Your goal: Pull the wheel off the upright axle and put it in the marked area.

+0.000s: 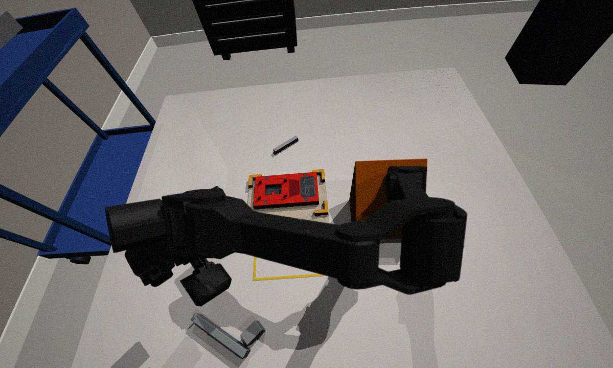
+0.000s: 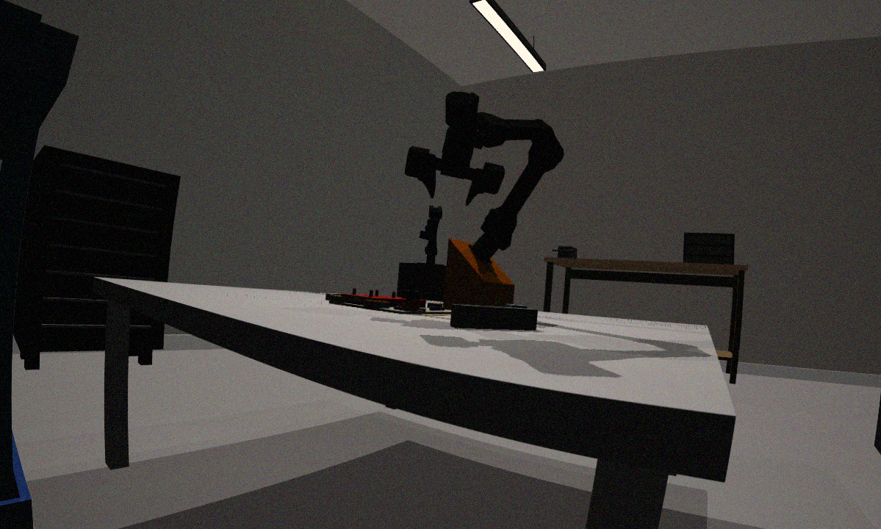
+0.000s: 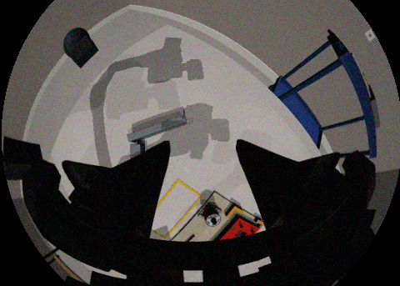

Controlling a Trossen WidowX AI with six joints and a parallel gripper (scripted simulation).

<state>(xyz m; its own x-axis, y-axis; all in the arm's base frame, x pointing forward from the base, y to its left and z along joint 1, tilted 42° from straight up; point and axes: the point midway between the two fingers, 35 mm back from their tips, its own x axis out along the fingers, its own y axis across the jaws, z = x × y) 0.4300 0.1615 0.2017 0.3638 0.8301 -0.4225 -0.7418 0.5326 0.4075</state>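
Right now the grey wheel is 90 mm behind my gripper tip, 170 mm to the right of it and 180 mm below it. From my gripper tip the other things lie so: grey bar 100 mm behind, 500 mm to the right, 210 mm below.
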